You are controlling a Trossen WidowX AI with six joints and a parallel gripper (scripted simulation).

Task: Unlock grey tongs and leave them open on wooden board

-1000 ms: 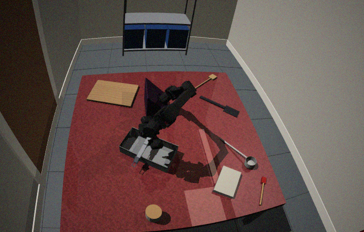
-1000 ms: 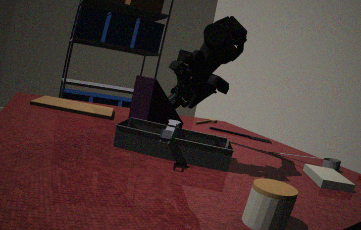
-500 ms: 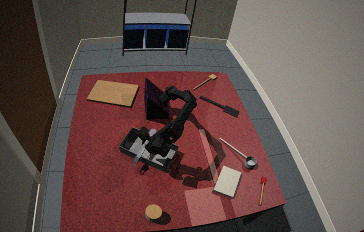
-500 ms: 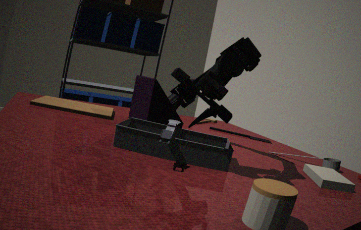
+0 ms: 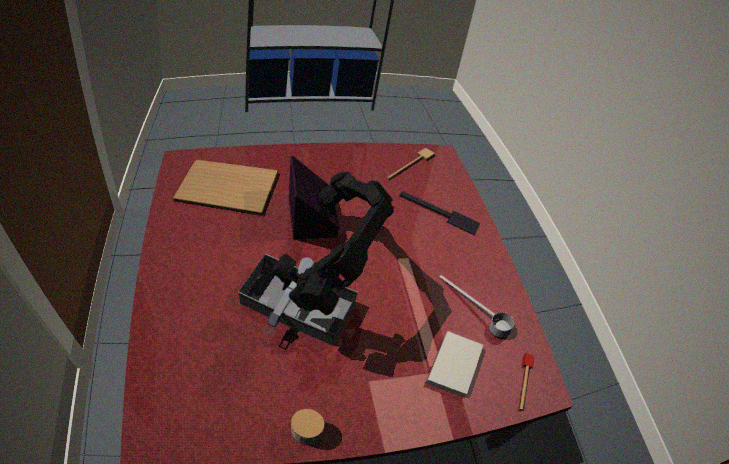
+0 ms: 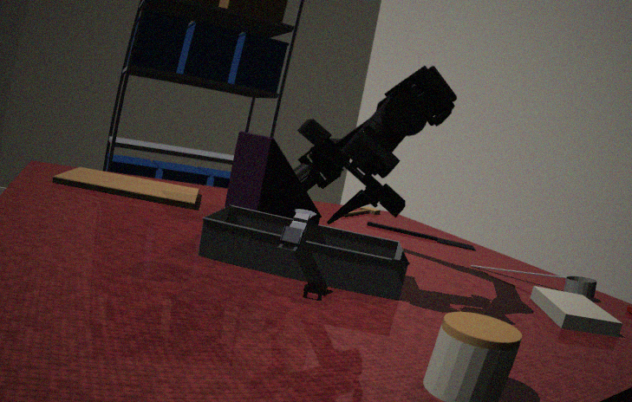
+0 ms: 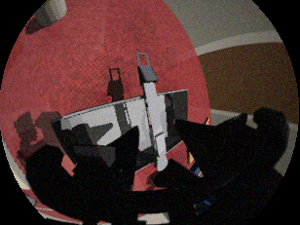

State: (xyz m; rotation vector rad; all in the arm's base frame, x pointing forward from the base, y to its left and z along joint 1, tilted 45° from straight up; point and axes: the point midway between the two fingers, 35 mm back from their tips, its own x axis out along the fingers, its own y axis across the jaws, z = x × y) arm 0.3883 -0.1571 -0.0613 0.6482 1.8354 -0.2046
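The roasting tin is 7 cm below my gripper tip, 4 cm behind it and 2 cm to the left of it. Round my gripper tip: lidded canister: 37 cm ahead, 6 cm below, 3 cm to the right; then white block: 42 cm to the left, 25 cm ahead, 8 cm below; then wooden board: 59 cm behind, 17 cm to the right, 9 cm below.
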